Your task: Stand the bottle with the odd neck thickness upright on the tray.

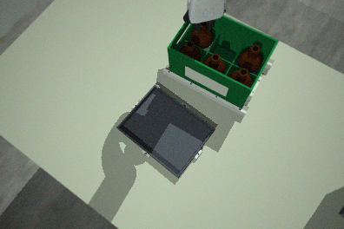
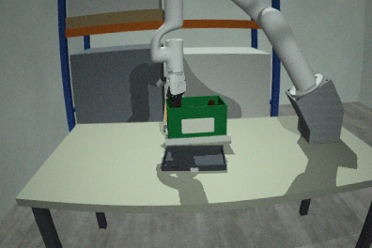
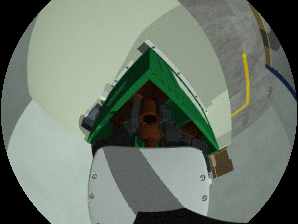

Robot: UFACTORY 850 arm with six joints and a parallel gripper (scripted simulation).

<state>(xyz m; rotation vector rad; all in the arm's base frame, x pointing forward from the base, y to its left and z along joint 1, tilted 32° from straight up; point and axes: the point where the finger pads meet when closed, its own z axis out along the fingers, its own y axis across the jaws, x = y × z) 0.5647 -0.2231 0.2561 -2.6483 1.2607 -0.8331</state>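
My gripper is now 8 cm past the green crate, 6 cm to the right of it and 7 cm above it. Also, from my hand: dark grey tray 32 cm to the left, 15 cm below.
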